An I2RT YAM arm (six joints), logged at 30 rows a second.
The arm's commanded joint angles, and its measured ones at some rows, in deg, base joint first. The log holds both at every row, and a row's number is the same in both.
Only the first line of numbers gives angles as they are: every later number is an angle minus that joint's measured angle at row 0.
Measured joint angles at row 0:
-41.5 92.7 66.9 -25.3 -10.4 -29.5
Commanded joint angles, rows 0 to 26:
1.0 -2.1 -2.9 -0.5 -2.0 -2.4
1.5 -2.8 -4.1 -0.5 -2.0 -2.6
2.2 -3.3 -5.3 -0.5 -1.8 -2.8
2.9 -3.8 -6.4 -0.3 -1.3 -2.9
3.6 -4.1 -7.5 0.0 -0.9 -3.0
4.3 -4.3 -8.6 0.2 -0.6 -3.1
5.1 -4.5 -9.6 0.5 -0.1 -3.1
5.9 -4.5 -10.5 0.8 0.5 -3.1
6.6 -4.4 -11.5 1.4 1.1 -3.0
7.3 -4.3 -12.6 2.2 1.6 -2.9
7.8 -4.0 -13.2 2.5 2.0 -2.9
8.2 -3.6 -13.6 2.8 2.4 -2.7
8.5 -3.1 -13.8 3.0 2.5 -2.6
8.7 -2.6 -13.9 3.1 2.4 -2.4
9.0 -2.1 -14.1 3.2 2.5 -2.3
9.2 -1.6 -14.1 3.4 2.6 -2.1
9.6 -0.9 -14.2 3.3 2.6 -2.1
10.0 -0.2 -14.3 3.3 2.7 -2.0
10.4 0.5 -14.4 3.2 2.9 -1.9
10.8 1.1 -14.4 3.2 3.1 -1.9
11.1 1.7 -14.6 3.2 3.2 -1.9
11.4 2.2 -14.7 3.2 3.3 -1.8
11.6 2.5 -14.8 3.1 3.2 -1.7
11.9 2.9 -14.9 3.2 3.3 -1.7
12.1 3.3 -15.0 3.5 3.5 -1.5
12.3 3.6 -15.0 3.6 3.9 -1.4
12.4 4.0 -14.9 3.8 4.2 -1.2
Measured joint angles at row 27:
12.0 3.3 -14.9 3.4 3.2 -1.7
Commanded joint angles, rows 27 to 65:
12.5 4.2 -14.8 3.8 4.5 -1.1
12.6 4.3 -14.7 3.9 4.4 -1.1
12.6 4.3 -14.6 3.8 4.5 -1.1
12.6 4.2 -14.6 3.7 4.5 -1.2
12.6 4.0 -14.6 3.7 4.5 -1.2
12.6 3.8 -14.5 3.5 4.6 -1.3
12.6 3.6 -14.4 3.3 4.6 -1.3
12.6 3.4 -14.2 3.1 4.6 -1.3
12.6 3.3 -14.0 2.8 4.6 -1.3
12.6 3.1 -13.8 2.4 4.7 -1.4
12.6 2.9 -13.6 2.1 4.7 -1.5
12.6 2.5 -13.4 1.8 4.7 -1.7
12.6 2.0 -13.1 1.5 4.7 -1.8
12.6 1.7 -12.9 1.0 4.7 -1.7
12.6 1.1 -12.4 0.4 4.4 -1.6
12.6 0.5 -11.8 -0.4 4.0 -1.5
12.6 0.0 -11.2 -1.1 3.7 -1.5
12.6 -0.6 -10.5 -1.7 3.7 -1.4
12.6 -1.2 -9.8 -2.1 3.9 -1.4
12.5 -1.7 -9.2 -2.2 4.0 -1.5
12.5 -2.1 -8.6 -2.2 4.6 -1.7
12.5 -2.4 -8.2 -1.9 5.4 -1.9
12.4 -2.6 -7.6 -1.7 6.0 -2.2
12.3 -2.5 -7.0 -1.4 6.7 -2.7
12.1 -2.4 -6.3 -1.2 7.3 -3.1
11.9 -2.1 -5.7 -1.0 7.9 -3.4
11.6 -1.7 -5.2 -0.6 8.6 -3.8
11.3 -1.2 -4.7 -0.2 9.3 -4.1
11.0 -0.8 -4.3 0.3 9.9 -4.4
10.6 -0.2 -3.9 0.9 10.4 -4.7
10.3 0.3 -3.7 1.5 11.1 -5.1
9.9 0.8 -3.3 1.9 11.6 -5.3
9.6 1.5 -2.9 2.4 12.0 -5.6
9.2 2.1 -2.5 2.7 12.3 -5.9
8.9 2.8 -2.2 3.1 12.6 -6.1
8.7 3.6 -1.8 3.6 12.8 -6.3
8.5 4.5 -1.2 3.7 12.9 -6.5
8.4 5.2 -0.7 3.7 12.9 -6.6
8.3 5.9 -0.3 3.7 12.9 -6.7
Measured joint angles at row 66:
8.4 4.8 -1.2 2.7 12.1 -5.2
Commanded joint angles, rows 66 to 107:
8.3 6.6 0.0 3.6 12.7 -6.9
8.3 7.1 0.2 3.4 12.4 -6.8
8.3 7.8 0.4 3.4 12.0 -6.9
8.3 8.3 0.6 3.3 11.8 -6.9
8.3 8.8 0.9 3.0 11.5 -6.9
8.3 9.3 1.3 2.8 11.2 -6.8
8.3 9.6 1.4 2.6 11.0 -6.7
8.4 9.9 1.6 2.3 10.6 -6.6
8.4 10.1 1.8 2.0 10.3 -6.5
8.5 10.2 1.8 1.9 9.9 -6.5
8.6 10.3 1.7 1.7 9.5 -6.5
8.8 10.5 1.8 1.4 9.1 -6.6
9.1 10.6 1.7 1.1 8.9 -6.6
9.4 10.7 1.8 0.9 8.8 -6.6
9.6 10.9 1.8 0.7 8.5 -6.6
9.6 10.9 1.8 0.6 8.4 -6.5
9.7 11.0 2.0 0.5 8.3 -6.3
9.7 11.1 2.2 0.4 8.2 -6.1
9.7 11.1 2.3 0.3 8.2 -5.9
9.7 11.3 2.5 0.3 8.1 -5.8
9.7 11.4 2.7 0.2 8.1 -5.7
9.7 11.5 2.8 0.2 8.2 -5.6
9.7 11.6 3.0 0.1 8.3 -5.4
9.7 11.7 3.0 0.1 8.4 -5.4
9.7 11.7 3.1 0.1 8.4 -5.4
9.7 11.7 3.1 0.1 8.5 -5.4
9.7 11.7 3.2 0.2 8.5 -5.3
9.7 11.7 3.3 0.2 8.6 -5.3
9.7 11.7 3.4 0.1 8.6 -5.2
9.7 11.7 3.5 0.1 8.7 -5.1
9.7 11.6 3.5 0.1 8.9 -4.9
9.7 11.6 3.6 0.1 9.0 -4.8
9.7 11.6 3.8 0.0 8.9 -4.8
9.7 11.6 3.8 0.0 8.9 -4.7
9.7 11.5 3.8 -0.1 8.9 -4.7
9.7 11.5 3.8 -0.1 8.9 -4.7
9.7 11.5 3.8 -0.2 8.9 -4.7
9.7 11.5 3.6 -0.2 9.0 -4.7
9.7 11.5 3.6 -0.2 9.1 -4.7
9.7 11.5 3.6 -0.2 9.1 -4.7
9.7 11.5 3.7 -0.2 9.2 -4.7
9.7 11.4 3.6 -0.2 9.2 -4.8
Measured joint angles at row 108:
9.7 11.8 3.5 0.8 9.2 -4.8
